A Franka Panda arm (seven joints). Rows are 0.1 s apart.
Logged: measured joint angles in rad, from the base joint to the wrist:
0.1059, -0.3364, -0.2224, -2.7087, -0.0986, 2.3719, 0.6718
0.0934, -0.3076, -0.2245, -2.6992, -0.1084, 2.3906, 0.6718
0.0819, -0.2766, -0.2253, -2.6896, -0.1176, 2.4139, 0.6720
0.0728, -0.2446, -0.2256, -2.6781, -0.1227, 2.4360, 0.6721
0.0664, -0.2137, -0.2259, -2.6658, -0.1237, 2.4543, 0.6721
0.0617, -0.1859, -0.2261, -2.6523, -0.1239, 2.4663, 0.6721
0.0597, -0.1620, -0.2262, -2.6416, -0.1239, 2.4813, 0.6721
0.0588, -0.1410, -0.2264, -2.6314, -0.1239, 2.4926, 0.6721
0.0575, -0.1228, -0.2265, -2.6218, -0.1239, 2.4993, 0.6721
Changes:
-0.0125, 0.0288, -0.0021, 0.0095, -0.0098, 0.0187, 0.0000
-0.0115, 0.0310, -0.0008, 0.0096, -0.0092, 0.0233, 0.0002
-0.0091, 0.0320, -0.0003, 0.0115, -0.0051, 0.0221, 0.0001
-0.0064, 0.0309, -0.0003, 0.0123, -0.0010, 0.0183, 0.0000
-0.0047, 0.0278, -0.0002, 0.0135, -0.0002, 0.0120, 0.0000
-0.0020, 0.0239, -0.0001, 0.0107, 0.0000, 0.0150, 0.0000
-0.0009, 0.0210, -0.0002, 0.0102, 0.0000, 0.0113, 0.0000
-0.0013, 0.0182, -0.0001, 0.0096, 0.0000, 0.0067, 0.0000

